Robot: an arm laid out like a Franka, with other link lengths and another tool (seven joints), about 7 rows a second.
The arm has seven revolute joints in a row. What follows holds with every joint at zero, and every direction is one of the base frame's.
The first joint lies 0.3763 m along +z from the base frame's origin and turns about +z.
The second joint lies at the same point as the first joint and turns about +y.
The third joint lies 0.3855 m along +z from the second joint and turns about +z.
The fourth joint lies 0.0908 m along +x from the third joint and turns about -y.
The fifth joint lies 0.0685 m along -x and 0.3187 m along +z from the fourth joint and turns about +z.
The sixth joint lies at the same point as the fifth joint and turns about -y.
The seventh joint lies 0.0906 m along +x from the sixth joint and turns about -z.
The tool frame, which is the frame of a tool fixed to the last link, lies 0.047 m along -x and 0.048 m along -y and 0.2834 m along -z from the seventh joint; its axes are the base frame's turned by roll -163.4, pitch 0 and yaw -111.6 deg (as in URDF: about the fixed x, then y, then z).
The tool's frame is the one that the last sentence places.
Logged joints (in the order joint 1, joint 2, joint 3, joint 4, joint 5, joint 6, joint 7), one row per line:
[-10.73, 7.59, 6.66, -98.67, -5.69, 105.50, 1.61]
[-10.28, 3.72, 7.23, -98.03, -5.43, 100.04, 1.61]
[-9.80, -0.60, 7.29, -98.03, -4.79, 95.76, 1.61]
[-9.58, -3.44, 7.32, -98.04, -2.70, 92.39, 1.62]
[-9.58, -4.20, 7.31, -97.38, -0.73, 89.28, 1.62]
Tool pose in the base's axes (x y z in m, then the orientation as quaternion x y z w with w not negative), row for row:
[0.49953, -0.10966, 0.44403, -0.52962, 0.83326, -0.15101, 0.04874]
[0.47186, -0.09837, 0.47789, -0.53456, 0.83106, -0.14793, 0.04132]
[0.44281, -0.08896, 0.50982, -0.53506, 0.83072, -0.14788, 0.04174]
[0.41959, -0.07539, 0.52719, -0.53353, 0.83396, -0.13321, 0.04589]
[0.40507, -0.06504, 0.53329, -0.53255, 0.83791, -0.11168, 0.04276]
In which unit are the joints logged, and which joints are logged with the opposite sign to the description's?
The joints are logged in degrees. Opposite sign: none.
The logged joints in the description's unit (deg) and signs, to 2 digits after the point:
[-10.73, 7.59, 6.66, -98.67, -5.69, 105.50, 1.61]
[-10.28, 3.72, 7.23, -98.03, -5.43, 100.04, 1.61]
[-9.80, -0.60, 7.29, -98.03, -4.79, 95.76, 1.61]
[-9.58, -3.44, 7.32, -98.04, -2.70, 92.39, 1.62]
[-9.58, -4.20, 7.31, -97.38, -0.73, 89.28, 1.62]

